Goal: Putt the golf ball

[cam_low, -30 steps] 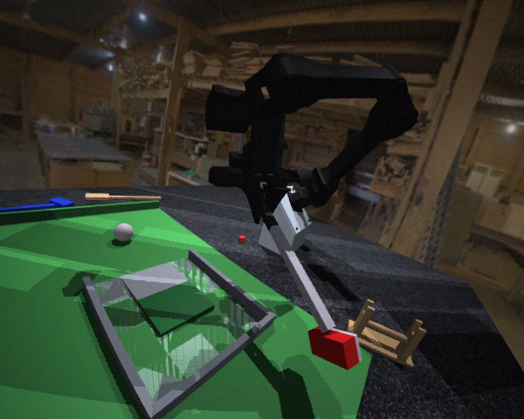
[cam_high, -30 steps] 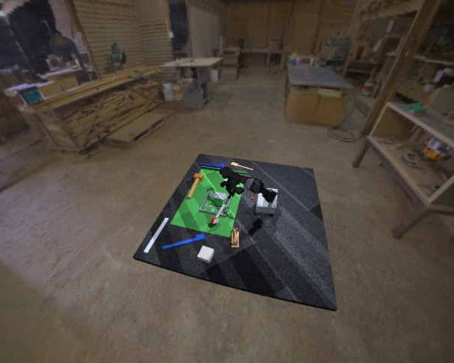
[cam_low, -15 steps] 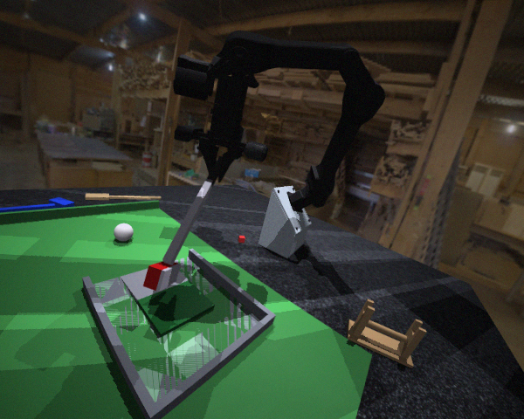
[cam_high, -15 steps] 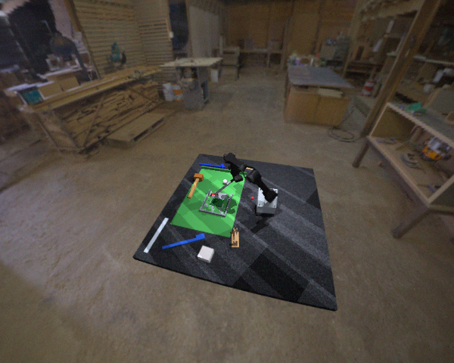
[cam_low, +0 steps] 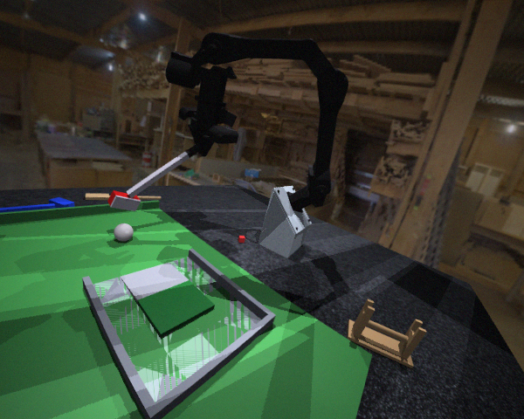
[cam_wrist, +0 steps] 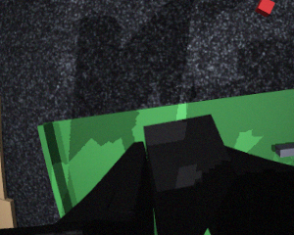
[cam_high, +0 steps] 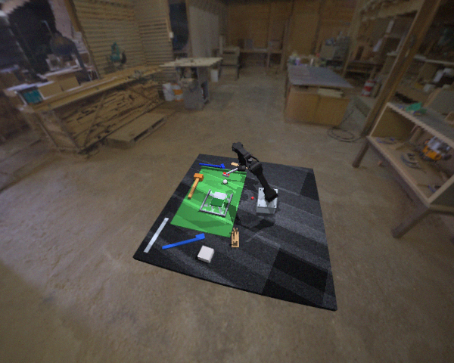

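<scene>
My gripper tip is 10 cm short of the red putter and 6 cm above it. From my gripper tip the other things lie so: wooden stick 30 cm to the right, 22 cm below, 14 cm ahead; green mat 23 cm below, 23 cm ahead, 19 cm to the left; white golf ball 20 cm below, 19 cm ahead, 1 cm to the left.
</scene>
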